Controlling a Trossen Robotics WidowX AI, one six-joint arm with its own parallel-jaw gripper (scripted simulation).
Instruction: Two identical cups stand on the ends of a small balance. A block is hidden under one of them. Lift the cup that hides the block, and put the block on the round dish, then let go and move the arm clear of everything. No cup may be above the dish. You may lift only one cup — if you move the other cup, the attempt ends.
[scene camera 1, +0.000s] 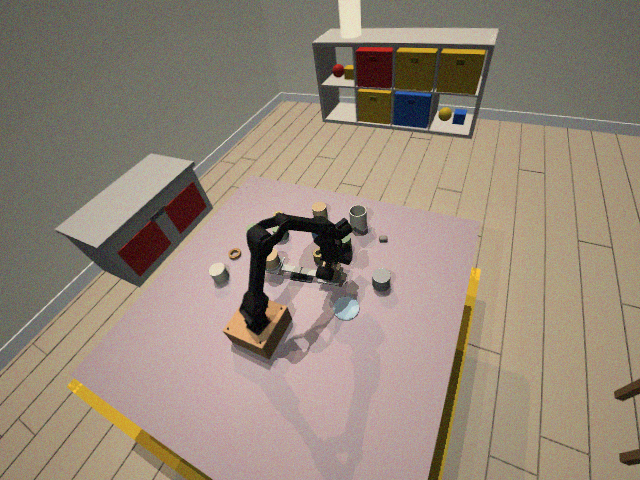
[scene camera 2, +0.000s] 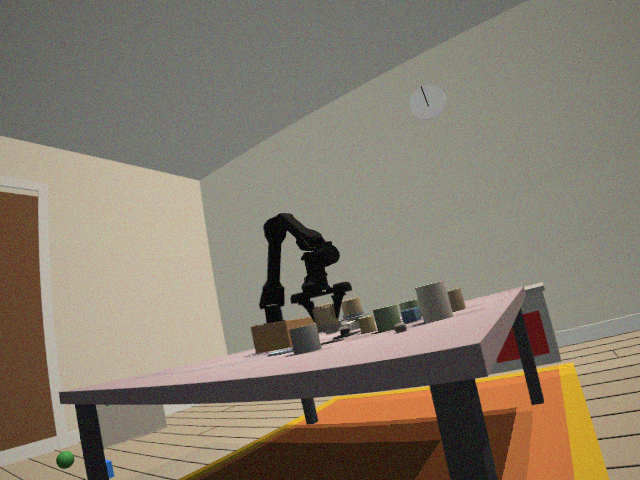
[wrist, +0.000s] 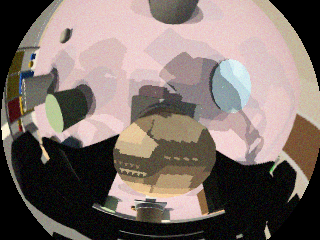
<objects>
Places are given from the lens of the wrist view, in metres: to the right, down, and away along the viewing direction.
my gripper (wrist: 163, 139): 0.00, 0.02, 0.10
balance (wrist: 140, 104): -0.03, -0.02, 0.11
pale blue round dish (wrist: 230, 85): 0.12, -0.06, 0.13
The marked spots on the balance and the pale blue round dish are 0.15 m apart.
</objects>
